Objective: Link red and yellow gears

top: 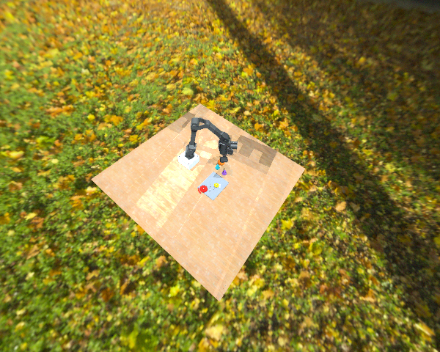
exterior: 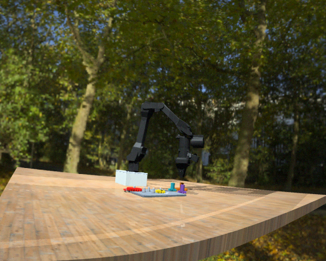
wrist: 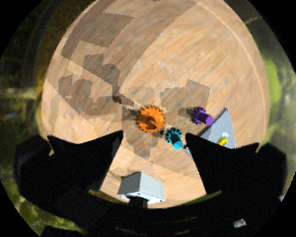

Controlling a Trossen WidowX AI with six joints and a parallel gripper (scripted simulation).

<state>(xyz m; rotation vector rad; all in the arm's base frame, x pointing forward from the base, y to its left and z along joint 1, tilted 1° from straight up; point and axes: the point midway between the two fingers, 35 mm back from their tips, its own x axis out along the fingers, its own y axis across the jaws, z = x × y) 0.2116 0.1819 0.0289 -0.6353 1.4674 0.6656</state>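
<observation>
My gripper tip is 5 cm above the orange gear. From my gripper tip the other things lie so: teal gear (1 cm ahead, 6 cm to the right, 5 cm below); yellow gear (13 cm ahead, 20 cm to the right, 5 cm below); purple gear (9 cm ahead, 6 cm to the right, 5 cm below).
</observation>
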